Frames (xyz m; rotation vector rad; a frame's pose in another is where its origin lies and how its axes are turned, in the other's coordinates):
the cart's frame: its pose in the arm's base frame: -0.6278 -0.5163 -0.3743 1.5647 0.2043 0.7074
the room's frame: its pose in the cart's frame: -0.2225 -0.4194 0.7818 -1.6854 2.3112 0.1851
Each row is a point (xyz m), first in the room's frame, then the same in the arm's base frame.
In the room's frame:
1: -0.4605 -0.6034 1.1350
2: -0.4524 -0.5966 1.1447
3: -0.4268 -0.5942 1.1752
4: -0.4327 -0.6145 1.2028
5: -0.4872 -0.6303 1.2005
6: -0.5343 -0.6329 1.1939
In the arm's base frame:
1: -0.2209 -0.0818 -0.0745
2: -0.2325 -0.0752 -0.0798
3: -0.2525 -0.0451 -0.0966
4: -0.2474 -0.0132 -0.0837
5: -0.2255 -0.0196 -0.0317
6: -0.2140 -0.0344 0.0121

